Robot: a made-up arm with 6 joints.
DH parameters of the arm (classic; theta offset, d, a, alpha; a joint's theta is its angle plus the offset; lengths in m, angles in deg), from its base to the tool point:
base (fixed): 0 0 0.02 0
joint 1: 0 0.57 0 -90
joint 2: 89.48 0 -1.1 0
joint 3: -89.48 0.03 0.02 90
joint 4: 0 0.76 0 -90
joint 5: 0 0.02 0.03 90
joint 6: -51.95 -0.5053 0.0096 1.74
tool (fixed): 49.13 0.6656 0 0
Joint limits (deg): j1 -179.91..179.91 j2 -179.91..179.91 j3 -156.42..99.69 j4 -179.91..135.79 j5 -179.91..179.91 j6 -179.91..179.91
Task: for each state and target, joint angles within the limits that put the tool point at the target. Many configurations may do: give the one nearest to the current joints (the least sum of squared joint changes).
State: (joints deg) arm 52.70 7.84 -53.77 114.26 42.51 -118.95
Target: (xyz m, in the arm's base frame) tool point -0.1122 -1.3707 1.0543
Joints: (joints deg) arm 89.22 -33.32 -81.45 119.46 40.81 -119.28
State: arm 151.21 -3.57 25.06 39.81 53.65 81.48
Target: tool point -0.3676 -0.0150 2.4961
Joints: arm 163.73 5.22 6.26 43.75 32.75 81.10
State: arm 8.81 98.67 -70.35 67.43 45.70 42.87
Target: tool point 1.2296 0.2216 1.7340
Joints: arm 3.31 73.52 -67.19 66.48 41.55 42.38
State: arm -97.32 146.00 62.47 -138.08 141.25 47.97
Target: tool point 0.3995 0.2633 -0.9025
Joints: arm -145.76 179.62 55.13 -143.57 145.75 47.45
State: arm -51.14 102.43 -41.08 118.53 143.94 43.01
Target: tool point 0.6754 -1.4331 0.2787
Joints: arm -68.37 115.82 -42.36 118.95 146.69 43.49
